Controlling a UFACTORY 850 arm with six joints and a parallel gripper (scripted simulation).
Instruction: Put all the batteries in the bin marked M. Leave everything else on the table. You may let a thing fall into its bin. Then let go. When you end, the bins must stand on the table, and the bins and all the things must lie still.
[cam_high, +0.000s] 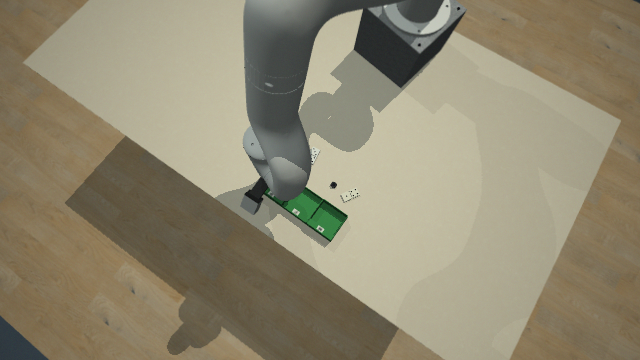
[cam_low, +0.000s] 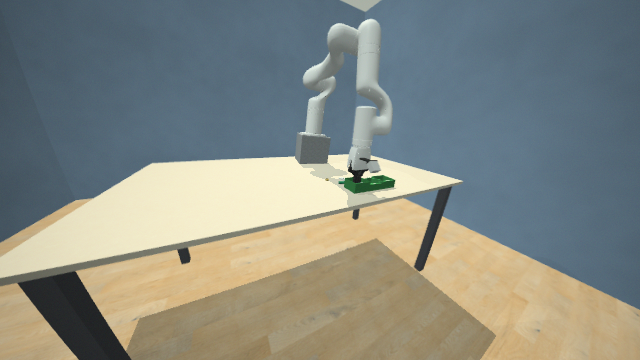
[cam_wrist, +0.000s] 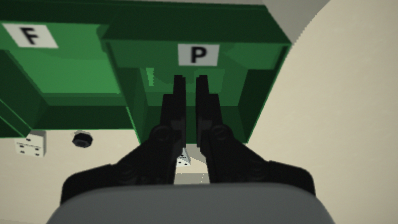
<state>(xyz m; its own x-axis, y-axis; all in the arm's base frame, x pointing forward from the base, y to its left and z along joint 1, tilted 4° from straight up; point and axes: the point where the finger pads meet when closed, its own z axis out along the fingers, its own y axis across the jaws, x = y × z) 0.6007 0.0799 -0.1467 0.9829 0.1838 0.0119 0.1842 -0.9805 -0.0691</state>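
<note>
Right now the row of green bins is 10 mm behind my hand, 80 mm to the left of it and 20 mm below it. The rest, counted from my hand: white domino (130 mm behind, 10 mm to the right, 40 mm below); green AA battery (70 mm behind, 40 mm to the right, 40 mm below); small black piece (110 mm behind, 100 mm to the left, 40 mm below).
</note>
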